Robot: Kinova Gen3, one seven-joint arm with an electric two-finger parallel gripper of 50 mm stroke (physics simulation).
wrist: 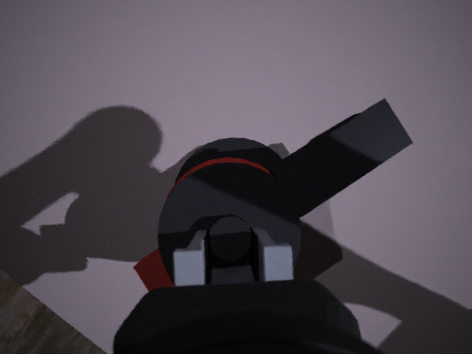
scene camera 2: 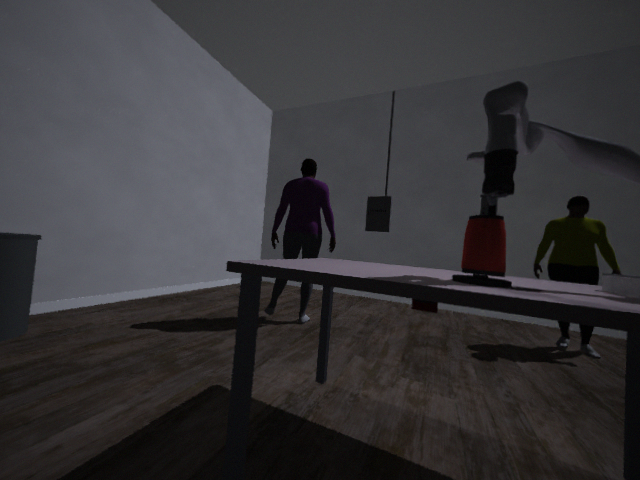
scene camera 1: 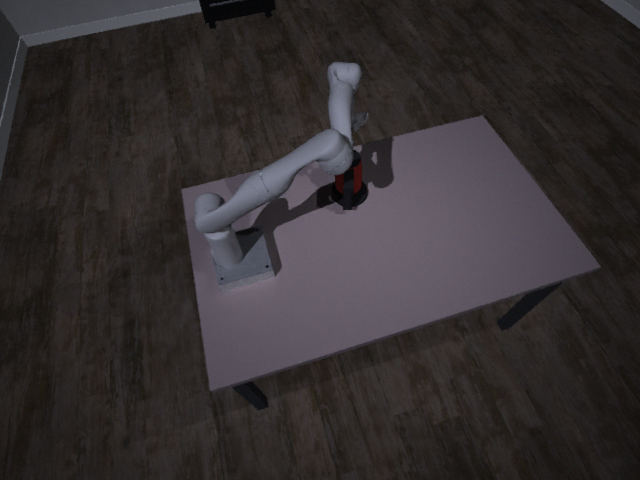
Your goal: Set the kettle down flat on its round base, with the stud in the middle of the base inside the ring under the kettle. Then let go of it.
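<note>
The kettle has a red body, a black lid, a red spout and a black handle. It looks about upright over the round black base on the table. In scene camera 2 a narrow gap shows between them, with a small dark part in it. The body looks roughly centred over the base. The stud and ring cannot be made out. My gripper is above the lid, shut on the kettle's round lid knob. The arm hides it in scene camera 1.
The table carries the arm's mounting plate. The kettle stands near the table's far edge in scene camera 1. Two people, in purple and in yellow-green, stand beyond the table. A grey bin is at the left.
</note>
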